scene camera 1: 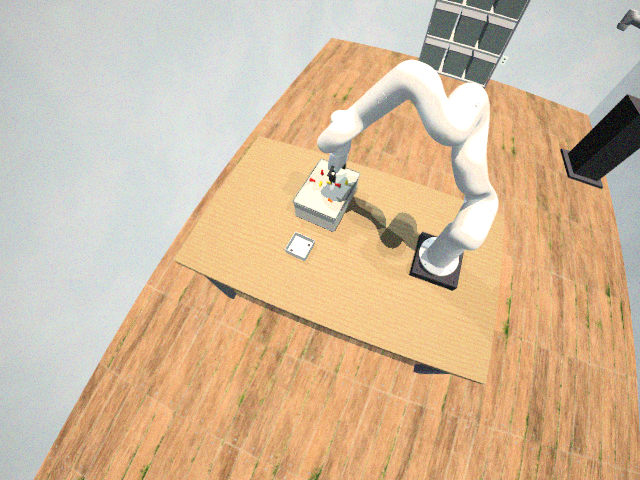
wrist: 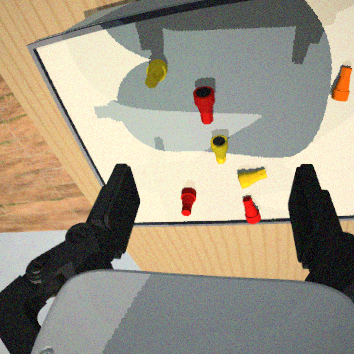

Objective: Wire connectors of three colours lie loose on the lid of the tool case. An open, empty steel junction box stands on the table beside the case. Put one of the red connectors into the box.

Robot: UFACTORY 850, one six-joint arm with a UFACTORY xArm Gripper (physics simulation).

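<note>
My gripper [scene camera 1: 338, 173] [wrist: 210, 182] is open and empty above the lid [scene camera 1: 309, 195] [wrist: 165, 175] of the tool case. Three red connectors lie on the lid: one [scene camera 1: 338, 184] [wrist: 204, 104] in the arm's shadow, one [scene camera 1: 322, 172] [wrist: 188, 201] and one [scene camera 1: 312, 180] [wrist: 251, 210] near the lid's edge. In the wrist view, the last two appear between the open fingers, low in the picture. The steel junction box [scene camera 1: 299, 248] stands open and empty on the table beside the case; it does not show in the wrist view.
Yellow connectors lie among the red ones: one [wrist: 219, 148], one [wrist: 252, 176] and one [wrist: 156, 73]. An orange connector [scene camera 1: 329, 199] [wrist: 342, 85] lies apart from them on the lid. The case [scene camera 1: 314, 216] rises above the table [scene camera 1: 361, 299]. The arm's base stands at the table's right.
</note>
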